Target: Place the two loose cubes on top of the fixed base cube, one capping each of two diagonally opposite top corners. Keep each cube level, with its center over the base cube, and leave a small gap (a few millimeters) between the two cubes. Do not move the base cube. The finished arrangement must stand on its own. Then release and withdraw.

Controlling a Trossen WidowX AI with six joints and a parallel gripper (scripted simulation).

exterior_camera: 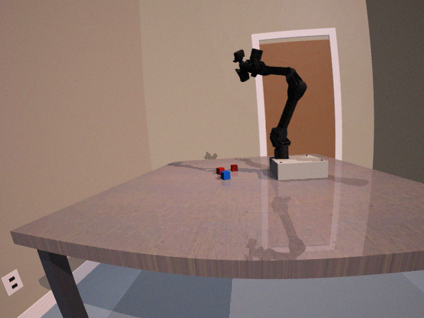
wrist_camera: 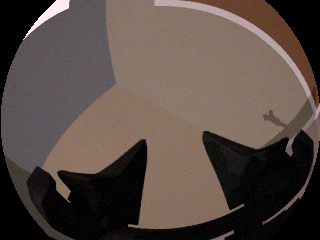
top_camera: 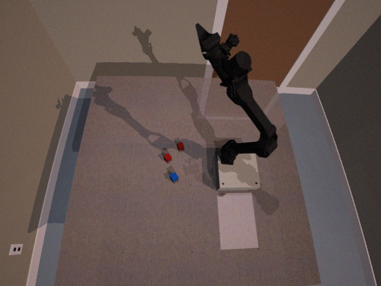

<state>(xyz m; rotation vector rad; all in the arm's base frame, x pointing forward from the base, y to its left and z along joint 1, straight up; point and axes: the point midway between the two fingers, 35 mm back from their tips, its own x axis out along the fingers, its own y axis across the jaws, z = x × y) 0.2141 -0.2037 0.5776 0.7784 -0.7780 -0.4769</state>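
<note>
Now: the red cube 9 cm ahead of my gripper tip, 23 cm to the left of it and 65 cm below it. Round my gripper tip: blue cube 4 cm ahead, 34 cm to the left, 65 cm below.
</note>
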